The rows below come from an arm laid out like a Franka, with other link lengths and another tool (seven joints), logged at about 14 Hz.
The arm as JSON. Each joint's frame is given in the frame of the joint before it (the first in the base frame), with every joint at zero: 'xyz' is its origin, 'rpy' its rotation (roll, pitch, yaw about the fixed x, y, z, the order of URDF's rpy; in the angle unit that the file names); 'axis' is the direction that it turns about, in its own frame. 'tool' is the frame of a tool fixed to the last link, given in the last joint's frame.
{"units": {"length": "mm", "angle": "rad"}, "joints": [
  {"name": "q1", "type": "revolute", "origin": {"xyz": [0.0, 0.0, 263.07], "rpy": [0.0, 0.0, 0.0]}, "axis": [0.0, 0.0, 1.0]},
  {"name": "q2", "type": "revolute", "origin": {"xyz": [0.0, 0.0, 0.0], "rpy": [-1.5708, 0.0, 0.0]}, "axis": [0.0, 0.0, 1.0]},
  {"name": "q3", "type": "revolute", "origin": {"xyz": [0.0, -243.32, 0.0], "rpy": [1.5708, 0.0, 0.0]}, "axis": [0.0, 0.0, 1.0]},
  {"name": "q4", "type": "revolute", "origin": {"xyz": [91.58, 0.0, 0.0], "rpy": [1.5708, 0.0, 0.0]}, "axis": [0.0, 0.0, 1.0]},
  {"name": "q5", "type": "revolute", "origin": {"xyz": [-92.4, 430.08, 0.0], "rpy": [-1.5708, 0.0, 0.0]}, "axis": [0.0, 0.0, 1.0]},
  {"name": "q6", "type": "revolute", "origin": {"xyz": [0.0, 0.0, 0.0], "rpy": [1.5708, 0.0, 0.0]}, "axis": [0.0, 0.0, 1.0]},
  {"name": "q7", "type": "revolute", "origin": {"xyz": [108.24, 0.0, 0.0], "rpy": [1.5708, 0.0, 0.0]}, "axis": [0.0, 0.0, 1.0]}
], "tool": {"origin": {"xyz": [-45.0, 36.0, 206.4], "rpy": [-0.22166, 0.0, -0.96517]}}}
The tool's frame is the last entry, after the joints.
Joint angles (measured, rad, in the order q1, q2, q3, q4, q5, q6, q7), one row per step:
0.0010 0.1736 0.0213 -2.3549 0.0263 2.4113 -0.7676
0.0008 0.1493 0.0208 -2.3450 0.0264 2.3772 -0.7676
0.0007 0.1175 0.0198 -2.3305 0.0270 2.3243 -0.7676
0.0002 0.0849 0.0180 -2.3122 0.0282 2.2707 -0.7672
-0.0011 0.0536 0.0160 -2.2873 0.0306 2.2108 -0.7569
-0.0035 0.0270 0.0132 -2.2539 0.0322 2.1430 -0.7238
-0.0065 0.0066 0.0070 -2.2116 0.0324 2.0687 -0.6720
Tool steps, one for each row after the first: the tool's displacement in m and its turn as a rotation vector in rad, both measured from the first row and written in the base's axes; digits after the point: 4 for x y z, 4 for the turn. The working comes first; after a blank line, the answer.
Tool pose at each row, in the base's axes (x y z in m, rotation vector in rad; the steps are taken from these numbers as rounded here):
0.5312 -0.0427 -0.0295 2.0075 2.3559 0.1660
0.5357 -0.0430 -0.0151 2.0077 2.3558 0.1663
0.5399 -0.0433 0.0040 2.0123 2.3593 0.1606
0.5450 -0.0443 0.0255 2.0172 2.3586 0.1591
0.5497 -0.0455 0.0491 2.0357 2.3466 0.1559
0.5529 -0.0474 0.0742 2.0819 2.3107 0.1435
0.5546 -0.0515 0.1004 2.1515 2.2513 0.1217

0.0045 -0.0003 0.0144 0.0002 -0.0001 -0.0001
0.0087 -0.0006 0.0335 0.0008 0.0065 -0.0007
0.0138 -0.0016 0.0550 0.0018 0.0092 -0.0033
0.0185 -0.0028 0.0786 0.0027 0.0131 -0.0172
0.0217 -0.0047 0.1037 0.0005 0.0217 -0.0547
0.0234 -0.0088 0.1299 -0.0054 0.0345 -0.1135

